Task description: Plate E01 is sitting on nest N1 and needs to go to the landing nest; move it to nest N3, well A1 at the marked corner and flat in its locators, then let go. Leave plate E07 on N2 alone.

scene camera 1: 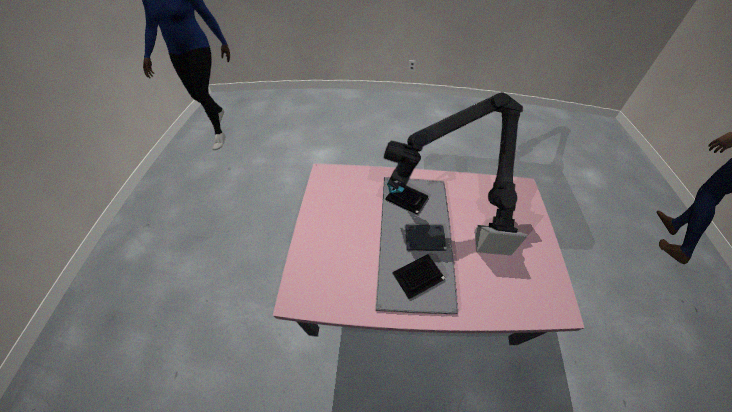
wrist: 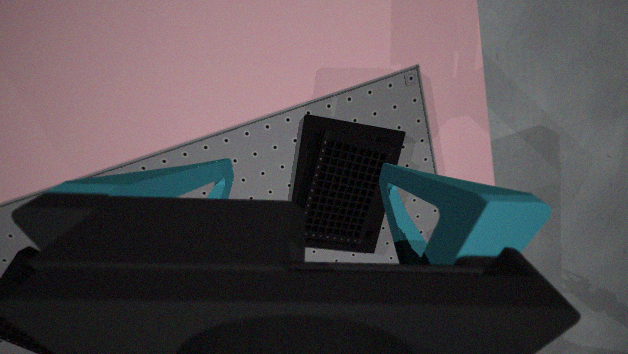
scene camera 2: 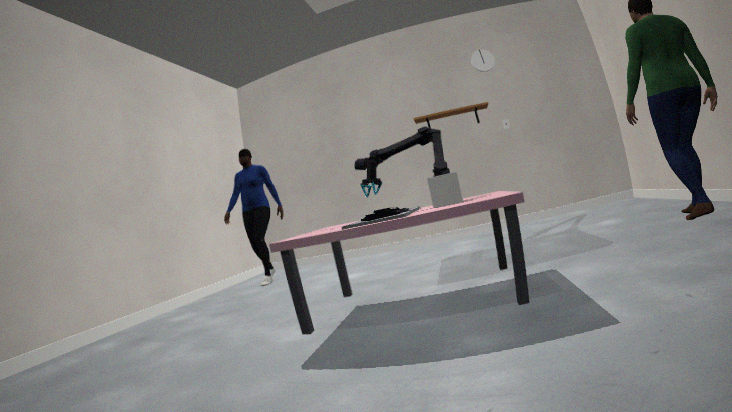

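Note:
My gripper [scene camera 1: 395,187] [scene camera 2: 371,194] [wrist: 307,170] is open and empty, high above the far end of the grey board. A black plate with a grid of wells [scene camera 1: 409,196] [wrist: 342,187] sits on the far nest, below the fingers; in the wrist view it lies nearer the right finger. A second black plate [scene camera 1: 417,274] sits on the near nest, turned at an angle. The middle nest [scene camera 1: 425,237] looks dark grey and seems to hold no plate. Each nest has a small white corner mark in scene camera 1. Names E01, E07 and N1 to N3 cannot be read.
The grey perforated board [scene camera 1: 391,301] [wrist: 270,122] lies on the pink table [scene camera 1: 327,245] [scene camera 2: 491,199] [wrist: 200,75]. The arm's pale base block [scene camera 1: 499,241] [scene camera 2: 444,190] stands right of the board. A person in blue [scene camera 1: 186,25] [scene camera 2: 253,189] and another in green [scene camera 2: 668,56] stand away from the table.

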